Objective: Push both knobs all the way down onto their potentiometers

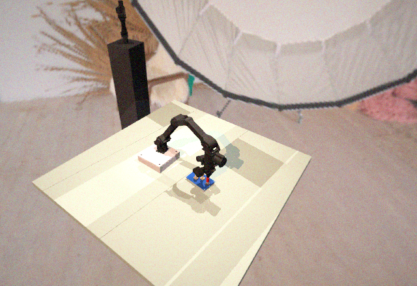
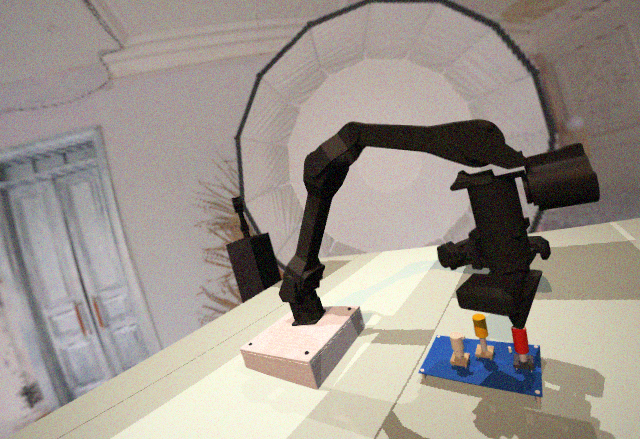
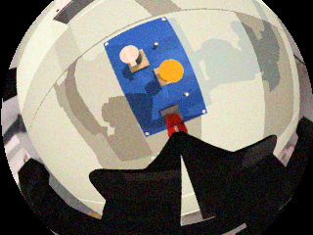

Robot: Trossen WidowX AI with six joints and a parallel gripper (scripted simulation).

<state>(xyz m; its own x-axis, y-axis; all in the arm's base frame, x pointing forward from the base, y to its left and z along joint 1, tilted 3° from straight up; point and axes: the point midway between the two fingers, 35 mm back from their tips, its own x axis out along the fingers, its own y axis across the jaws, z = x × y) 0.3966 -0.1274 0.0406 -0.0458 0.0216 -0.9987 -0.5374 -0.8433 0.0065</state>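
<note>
My gripper tip is 20 mm above the red knob. Also, from my gripper tip: beige knob (80 mm behind, 20 mm to the left, 30 mm below).
</note>
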